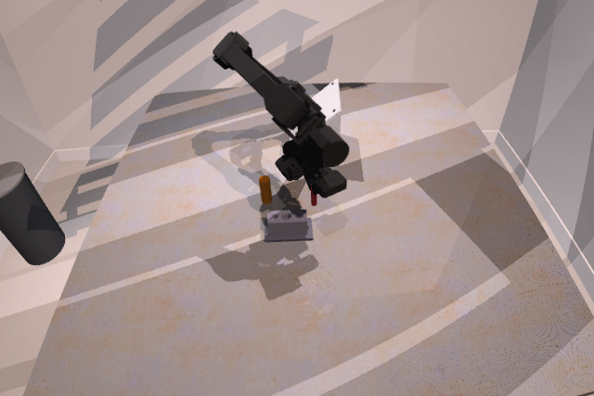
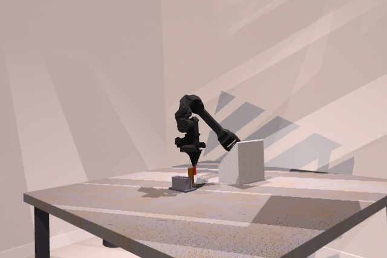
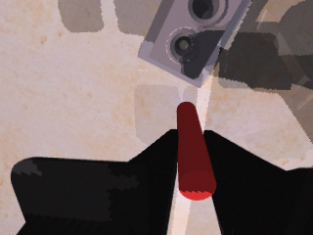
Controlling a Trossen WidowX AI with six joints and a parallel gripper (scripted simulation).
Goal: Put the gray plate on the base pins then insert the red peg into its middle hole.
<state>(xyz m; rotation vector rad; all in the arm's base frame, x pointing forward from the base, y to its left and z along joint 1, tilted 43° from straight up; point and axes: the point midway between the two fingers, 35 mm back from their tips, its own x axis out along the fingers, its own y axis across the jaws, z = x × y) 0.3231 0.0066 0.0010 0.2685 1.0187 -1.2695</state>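
My gripper tip is now 70 mm to the left of the gray plate, 70 mm above it and 20 mm short of it. From my gripper tip the other things lie so: orange peg 130 mm to the right, 90 mm behind, 70 mm below; then red peg right at my gripper tip; then flat base 110 mm below, 60 mm to the right, 20 mm ahead.
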